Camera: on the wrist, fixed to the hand. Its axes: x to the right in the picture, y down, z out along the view.
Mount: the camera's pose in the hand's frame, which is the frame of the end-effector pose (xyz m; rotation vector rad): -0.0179 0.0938 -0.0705 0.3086 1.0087 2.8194
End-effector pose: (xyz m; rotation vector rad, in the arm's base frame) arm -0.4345 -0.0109 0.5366 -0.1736 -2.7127 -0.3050
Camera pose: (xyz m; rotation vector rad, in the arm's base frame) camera -0.3761 0.0618 0.6100 -2.1167 0.1254 0.6438
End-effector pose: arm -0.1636 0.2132 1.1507 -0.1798 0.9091 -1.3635
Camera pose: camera -0.1368 0.2796 1.0560 1.5716 0.6484 1.2821
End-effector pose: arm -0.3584 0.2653 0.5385 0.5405 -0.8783 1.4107
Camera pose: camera -0.4348 0.3208 0.4666 1.2113 -0.0774 -1.8930
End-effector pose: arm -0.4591 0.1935 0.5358 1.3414 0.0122 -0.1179
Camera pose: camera -0.4641 0.2843 0.6121 0.4429 -0.9957 2.8677
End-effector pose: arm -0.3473 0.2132 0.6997 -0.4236 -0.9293 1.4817
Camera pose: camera -0.3535 0.2262 0.5819 1.3664 -1.0577 -1.5203
